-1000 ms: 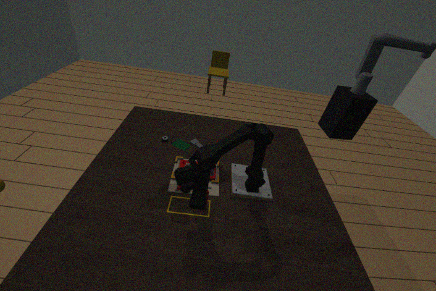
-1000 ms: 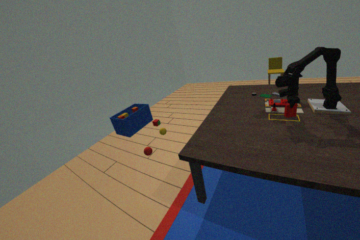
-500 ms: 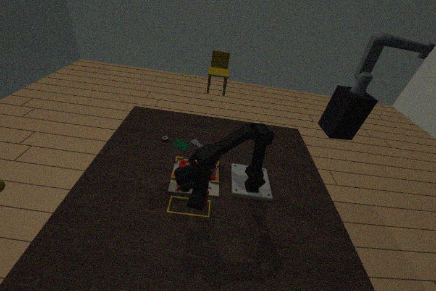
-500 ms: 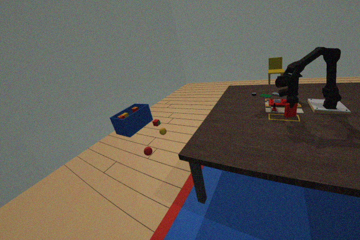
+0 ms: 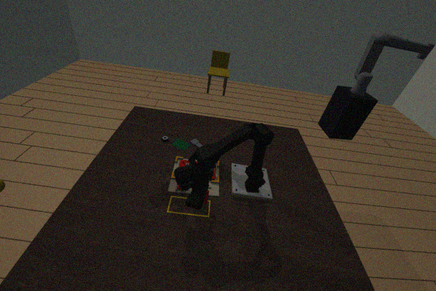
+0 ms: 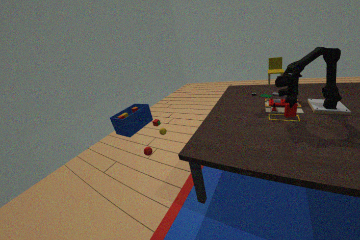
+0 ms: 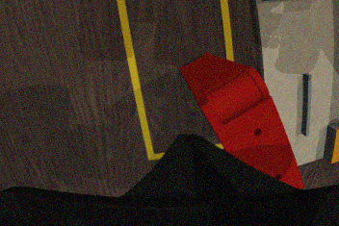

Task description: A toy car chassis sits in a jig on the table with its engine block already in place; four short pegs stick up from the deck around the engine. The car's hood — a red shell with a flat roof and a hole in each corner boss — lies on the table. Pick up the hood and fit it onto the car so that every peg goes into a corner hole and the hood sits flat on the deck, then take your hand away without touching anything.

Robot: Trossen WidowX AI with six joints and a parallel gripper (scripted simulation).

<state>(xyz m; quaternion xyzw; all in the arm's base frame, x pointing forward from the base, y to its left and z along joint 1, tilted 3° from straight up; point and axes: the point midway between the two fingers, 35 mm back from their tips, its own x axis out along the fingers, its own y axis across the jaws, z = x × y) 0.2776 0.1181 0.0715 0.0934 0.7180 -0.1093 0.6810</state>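
Right now the red hood is 3 cm to the right of my gripper tip, 3 cm below it and 1 cm behind it. From my gripper tip the other things lie so: grey piece: 44 cm to the right, 7 cm below, 2 cm ahead; then green plate: 43 cm to the right, 12 cm ahead, 8 cm below; then grey jig plate: 20 cm to the right, 7 cm below, 2 cm ahead.
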